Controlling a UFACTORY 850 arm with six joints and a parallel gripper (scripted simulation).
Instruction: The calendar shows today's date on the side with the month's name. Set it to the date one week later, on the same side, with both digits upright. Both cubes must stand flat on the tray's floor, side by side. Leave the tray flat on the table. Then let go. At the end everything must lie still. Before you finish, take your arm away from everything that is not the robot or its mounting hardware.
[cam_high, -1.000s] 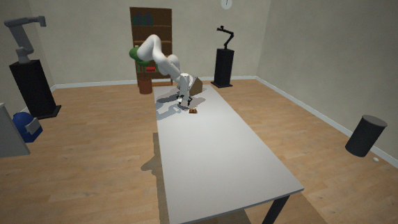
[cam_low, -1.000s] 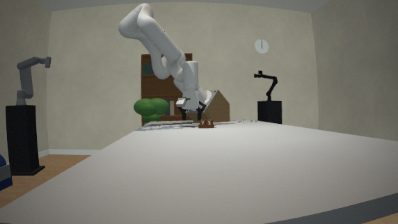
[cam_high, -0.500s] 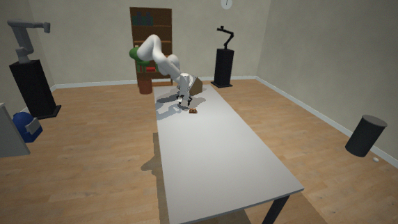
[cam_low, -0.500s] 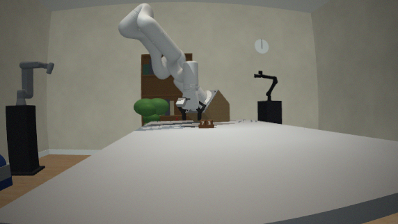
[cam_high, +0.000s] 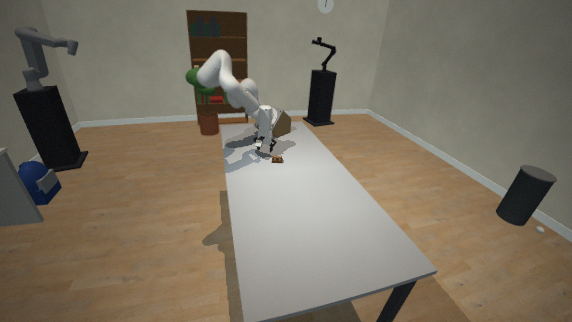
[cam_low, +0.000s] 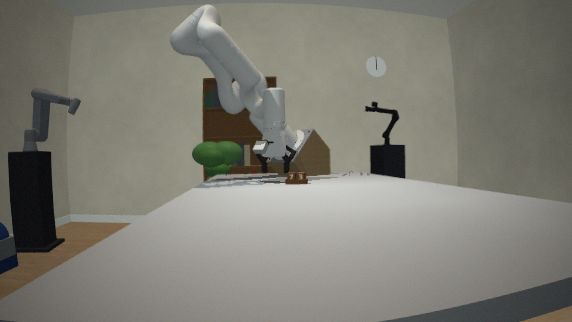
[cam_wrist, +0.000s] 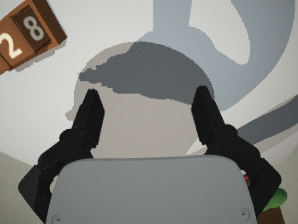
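The brown cube lies 11 cm ahead of my hand, 3 cm to the left of it and 2 cm below it. The rest, counted from my hand: tray 12 cm ahead, 5 cm to the left, 3 cm below.
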